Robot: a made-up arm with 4 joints.
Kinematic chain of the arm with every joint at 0, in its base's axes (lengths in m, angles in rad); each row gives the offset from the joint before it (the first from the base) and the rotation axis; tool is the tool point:
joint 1: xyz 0 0 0.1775 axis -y
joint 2: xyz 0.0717 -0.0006 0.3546 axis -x
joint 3: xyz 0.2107 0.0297 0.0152 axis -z
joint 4: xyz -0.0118 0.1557 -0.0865 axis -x
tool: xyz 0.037 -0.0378 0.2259
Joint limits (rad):
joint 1: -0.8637..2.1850
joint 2: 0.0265..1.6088
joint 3: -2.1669..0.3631
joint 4: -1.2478..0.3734
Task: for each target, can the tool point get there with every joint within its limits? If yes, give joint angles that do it. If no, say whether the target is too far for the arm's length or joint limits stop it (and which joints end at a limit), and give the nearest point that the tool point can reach.
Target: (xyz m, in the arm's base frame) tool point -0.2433 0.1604 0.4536
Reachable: yes | joints 1.1521 1.4158 -1.6503 0.0424
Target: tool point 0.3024 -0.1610 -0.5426
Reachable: no: joint limits stop it (at a limit: joint 1, joint 2, joint 3, joint 4) | nearest point 0.3509 0.1441 -0.0199 | short by 0.607 m
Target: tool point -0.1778 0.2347 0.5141
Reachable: yes | joints 1.3084 1.0544 -0.1693 0.2185
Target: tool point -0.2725 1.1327 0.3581
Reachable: no: too far | nearest point -0.3530 0.2773 0.4115 | short by 0.861 m
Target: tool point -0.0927 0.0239 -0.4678
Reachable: no: joint limits stop it (at a limit: joint 1, joint 4) | nearest point -0.4572 0.0389 -0.0495 | short by 0.555 m
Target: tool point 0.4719 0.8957 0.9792
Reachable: no: too far | nearest point 0.2943 0.2469 0.6775 | short by 0.737 m
